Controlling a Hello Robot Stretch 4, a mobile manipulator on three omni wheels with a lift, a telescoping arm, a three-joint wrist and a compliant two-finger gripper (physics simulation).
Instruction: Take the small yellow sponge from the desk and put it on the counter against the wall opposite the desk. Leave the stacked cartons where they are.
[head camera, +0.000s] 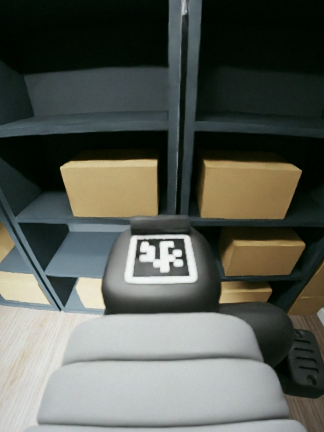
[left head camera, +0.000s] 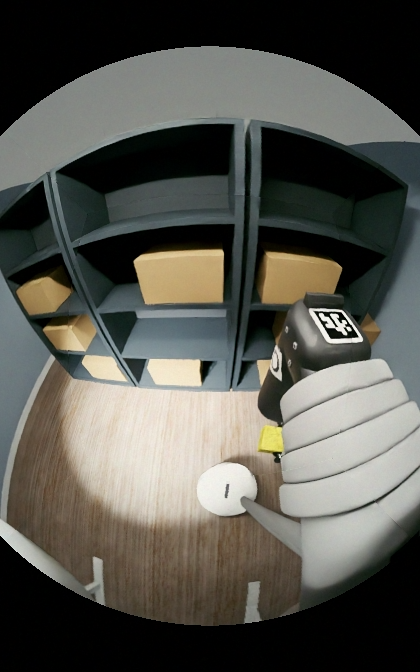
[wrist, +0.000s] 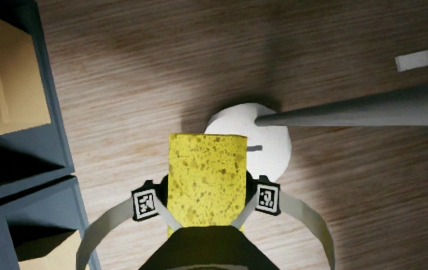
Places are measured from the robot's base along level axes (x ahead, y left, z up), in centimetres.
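Pixels of known places: end effector, tool point: (left head camera: 278, 441) (wrist: 206, 188); robot's base, origin of the base link: (left head camera: 225, 487).
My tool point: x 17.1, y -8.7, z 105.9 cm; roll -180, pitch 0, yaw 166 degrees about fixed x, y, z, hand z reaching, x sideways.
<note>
For each thing: its top centre in the pictures, then the offset to it from my tool point. "pt": a spot on its surface instead. Level surfaces: height alone.
- small yellow sponge, middle of its top: (wrist: 206, 197) (left head camera: 282, 439) dx +0.0, dy +0.1, dz +2.9 cm
- Dark blue-grey shelving, surface spot: (head camera: 175, 100) (left head camera: 241, 200) pt dx +71.3, dy +2.6, dz +43.4 cm
- wood floor, its level: dz -108.7 cm
My gripper (left head camera: 278, 441) (wrist: 207, 192) is shut on the small yellow sponge (left head camera: 265, 439) (wrist: 207, 165), its fingertips pressing the two sides. The sponge is held in the air above the floor, to the left of the wrist in the left head camera view. In the head camera view the sponge and fingers are hidden by the arm. Dark blue-grey shelving (head camera: 175, 100) (left head camera: 239, 200) stands along the wall ahead, with cartons (head camera: 115, 189) (left head camera: 182, 275) in its compartments. One middle-left compartment (head camera: 82, 252) (left head camera: 177, 337) shows a bare board. I cannot tell any separate counter.
My white round base (left head camera: 220, 485) (wrist: 277, 150) is on the wood floor (left head camera: 125, 450) (wrist: 125, 65), below the sponge. White desk legs (left head camera: 98, 575) show at the lower edge of the left head camera view. The shelving edge (wrist: 57, 120) runs down the left of the wrist view.
</note>
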